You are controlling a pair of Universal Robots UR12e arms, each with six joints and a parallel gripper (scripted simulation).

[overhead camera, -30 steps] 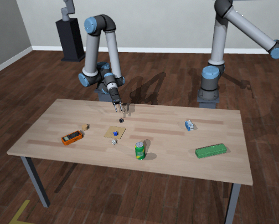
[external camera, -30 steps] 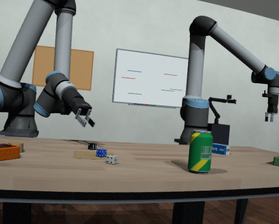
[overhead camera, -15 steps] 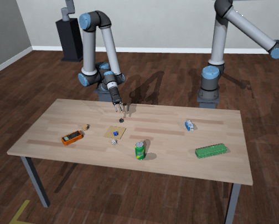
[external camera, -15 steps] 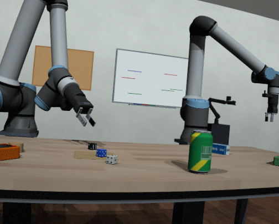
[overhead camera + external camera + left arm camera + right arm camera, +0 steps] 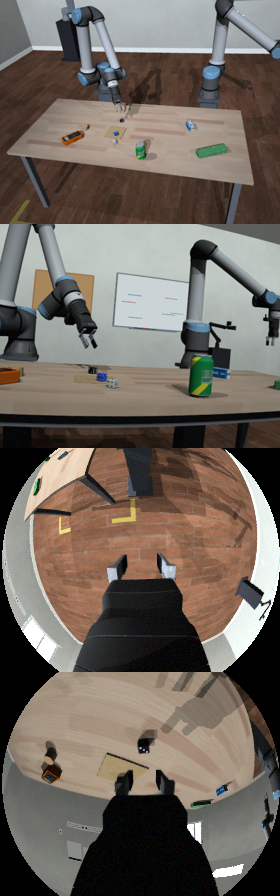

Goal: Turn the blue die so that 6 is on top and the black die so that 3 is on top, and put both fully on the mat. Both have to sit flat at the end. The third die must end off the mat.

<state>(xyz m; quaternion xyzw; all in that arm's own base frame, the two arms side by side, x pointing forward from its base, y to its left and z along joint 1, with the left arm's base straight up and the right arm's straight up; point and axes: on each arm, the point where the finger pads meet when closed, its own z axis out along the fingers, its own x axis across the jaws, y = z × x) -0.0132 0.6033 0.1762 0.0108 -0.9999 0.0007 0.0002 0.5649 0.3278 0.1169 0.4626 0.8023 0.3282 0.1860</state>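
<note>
Right now my right hand is 100 mm above the black die, 20 mm to the right of it and 20 mm short of it. The rest, counted from my right hand: white die (300 mm ahead, 100 mm below, 60 mm to the left); blue die (210 mm ahead, 100 mm below, 30 mm to the left); tan mat (170 mm ahead, 110 mm below, 20 mm to the left).
</note>
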